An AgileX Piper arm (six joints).
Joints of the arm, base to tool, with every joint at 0 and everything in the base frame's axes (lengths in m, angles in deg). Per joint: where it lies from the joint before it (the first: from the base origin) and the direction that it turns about. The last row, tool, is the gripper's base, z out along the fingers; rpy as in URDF.
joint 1: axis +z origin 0 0 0.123
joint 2: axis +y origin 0 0 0
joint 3: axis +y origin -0.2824 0 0.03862
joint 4: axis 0.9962 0 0.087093 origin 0.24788 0 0.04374
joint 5: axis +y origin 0 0 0
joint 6: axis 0.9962 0 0.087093 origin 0.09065 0 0.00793
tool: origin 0 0 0 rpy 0 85.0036 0
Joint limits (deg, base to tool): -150..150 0..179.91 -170..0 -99.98..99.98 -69.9..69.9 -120..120
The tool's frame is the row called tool.
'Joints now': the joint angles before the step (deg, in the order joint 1, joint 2, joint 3, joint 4, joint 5, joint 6). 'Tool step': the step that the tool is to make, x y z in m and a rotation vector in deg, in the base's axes. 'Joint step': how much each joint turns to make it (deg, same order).
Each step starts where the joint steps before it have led.
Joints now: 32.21, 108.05, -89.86, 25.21, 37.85, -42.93
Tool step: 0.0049, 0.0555, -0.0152, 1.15, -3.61, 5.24
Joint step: 5.63, 7.85, -8.03, 0.21, -3.37, -1.51
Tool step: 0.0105, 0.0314, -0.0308, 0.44, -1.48, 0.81
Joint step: 2.39, 7.18, -4.75, 0.05, -4.20, -0.28
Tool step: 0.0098, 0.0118, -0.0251, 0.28, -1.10, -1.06
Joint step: 0.56, 4.41, -1.82, 0.02, -3.99, -0.03
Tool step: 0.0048, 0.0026, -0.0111, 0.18, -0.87, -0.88
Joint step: 0.04, 1.66, -0.27, -0.07, -2.39, -0.05
